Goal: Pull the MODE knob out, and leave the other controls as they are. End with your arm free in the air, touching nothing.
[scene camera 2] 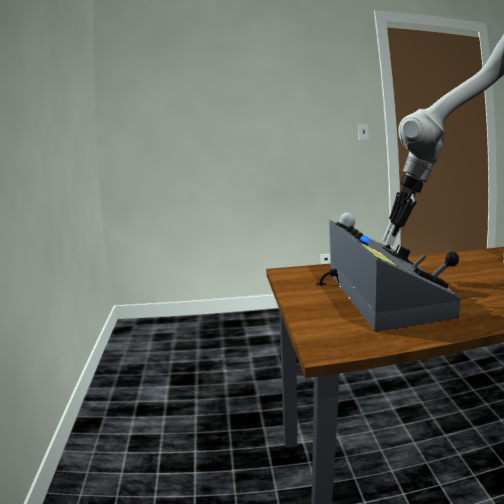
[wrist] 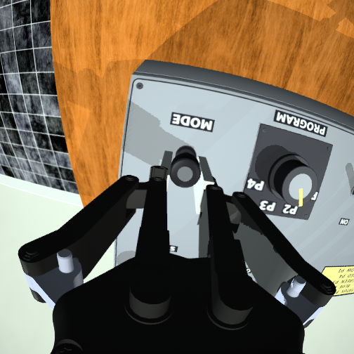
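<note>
The MODE knob [wrist: 185, 168] is a small black round knob with a grey cap, beside the MODE label [wrist: 192, 122] in the wrist view. My gripper [wrist: 182, 166] [scene camera 2: 387, 244] is shut on the MODE knob, with one fingertip against each side of it. In scene camera 2 the fingertips reach down to the sloped face of the grey console [scene camera 2: 352, 272] [wrist: 150, 105], and the MODE knob is too small and too hidden there to tell how far it stands out.
The PROGRAM knob [wrist: 295, 182] stands beside the gripper, its yellow mark near P2. The console also carries a black ball lever [scene camera 2: 451, 258], a blue dome [scene camera 2: 365, 239], a white dome [scene camera 2: 347, 219] and a yellow label [wrist: 342, 281]. It stands on a wooden table [scene camera 2: 320, 345] [wrist: 100, 30].
</note>
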